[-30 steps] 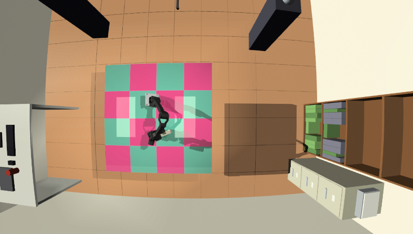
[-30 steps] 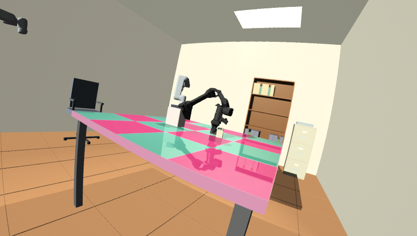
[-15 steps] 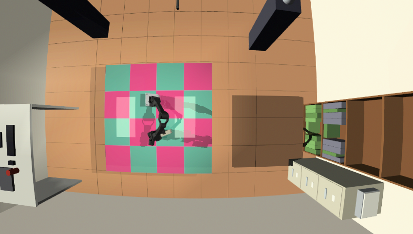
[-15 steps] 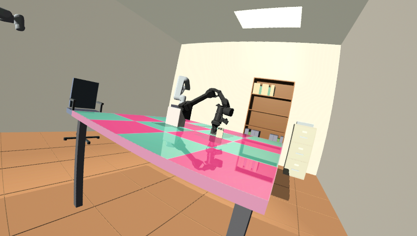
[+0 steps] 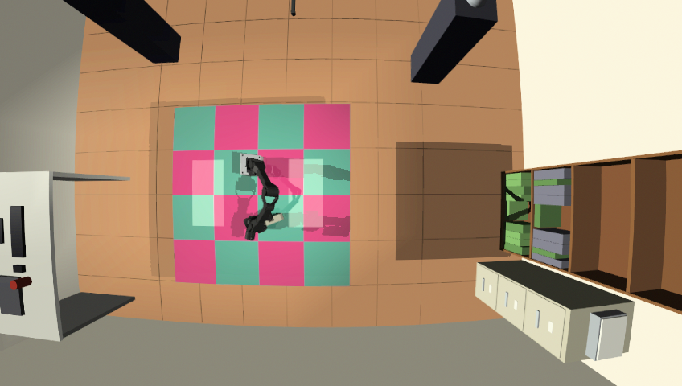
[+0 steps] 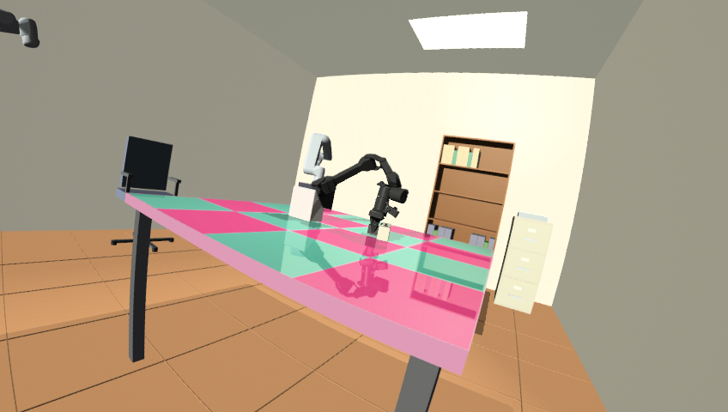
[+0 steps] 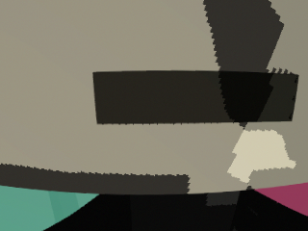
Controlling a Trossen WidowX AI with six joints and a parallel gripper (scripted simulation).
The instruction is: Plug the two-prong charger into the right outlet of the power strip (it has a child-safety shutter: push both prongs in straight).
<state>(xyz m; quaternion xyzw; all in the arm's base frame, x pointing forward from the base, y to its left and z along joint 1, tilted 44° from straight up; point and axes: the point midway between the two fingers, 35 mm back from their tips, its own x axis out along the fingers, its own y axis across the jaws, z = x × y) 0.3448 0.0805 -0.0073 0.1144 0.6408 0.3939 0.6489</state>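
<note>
The black two-prong charger lies 2 cm ahead of my gripper tip, 1 cm to the left of it and 1 cm above it.
</note>
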